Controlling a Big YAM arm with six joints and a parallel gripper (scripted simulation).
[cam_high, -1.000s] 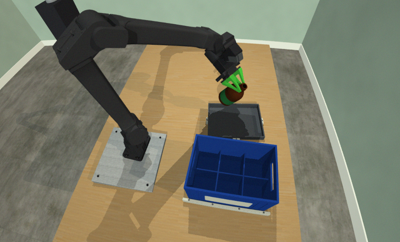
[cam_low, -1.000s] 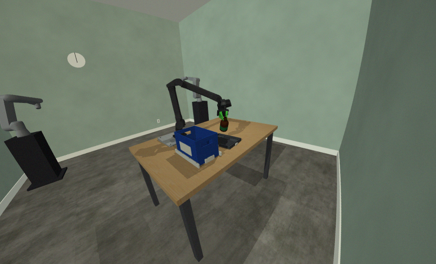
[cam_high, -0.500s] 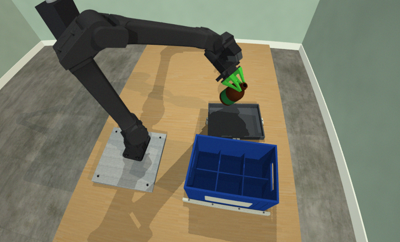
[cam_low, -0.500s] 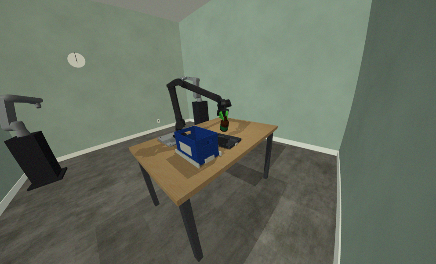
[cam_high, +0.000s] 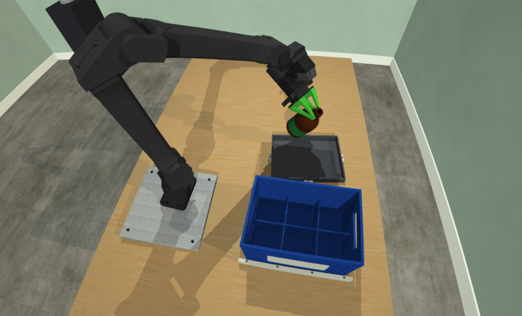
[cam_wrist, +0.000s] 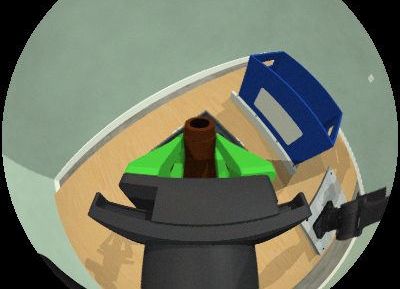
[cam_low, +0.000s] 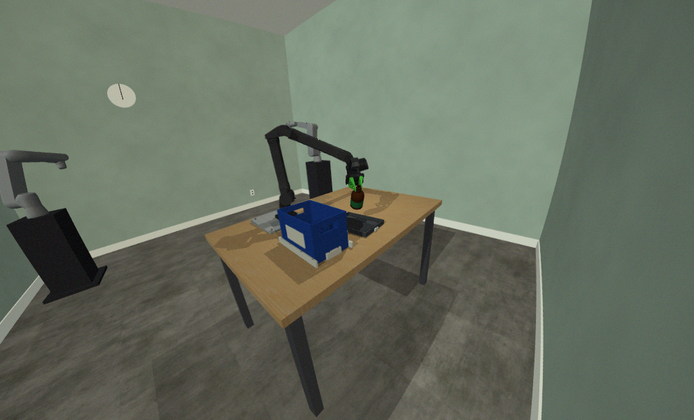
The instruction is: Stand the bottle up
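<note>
My hand is 50 mm above the brown bottle, 20 mm past it and 10 mm to the right of it. Also, from my hand: blue crate 310 mm to the right, 120 mm below; dark grey tray 190 mm below, 30 mm to the right.
</note>
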